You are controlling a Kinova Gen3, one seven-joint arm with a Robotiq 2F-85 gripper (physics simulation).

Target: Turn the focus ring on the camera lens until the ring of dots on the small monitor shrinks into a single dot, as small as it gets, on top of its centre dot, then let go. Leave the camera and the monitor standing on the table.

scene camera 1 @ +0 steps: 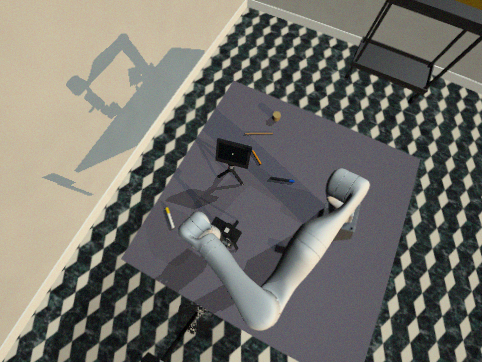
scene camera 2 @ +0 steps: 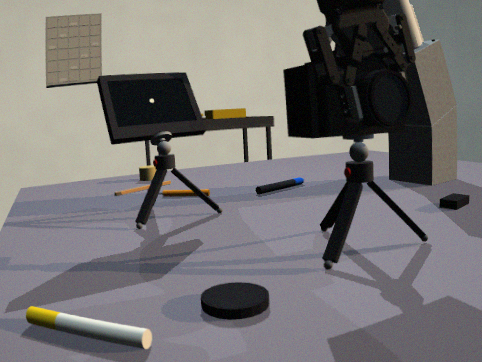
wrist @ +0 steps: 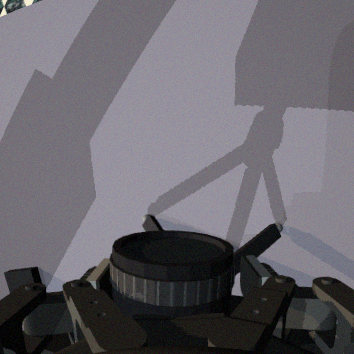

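The small monitor stands on its tripod on the table. Its screen shows a single small white dot near the middle, with no separate ring of dots visible. The black camera stands upright on its own tripod. Its ribbed focus ring shows at the bottom of the wrist view, behind the lens's front rim. My gripper is open around the lens, one finger on each side. In the wrist view a narrow gap shows at both pads. The far finger is mostly hidden in scene camera 2.
A black disc and a white marker with a yellow end lie near the camera. A blue-tipped black marker, orange sticks and a small cylinder lie farther back. A small black block lies right.
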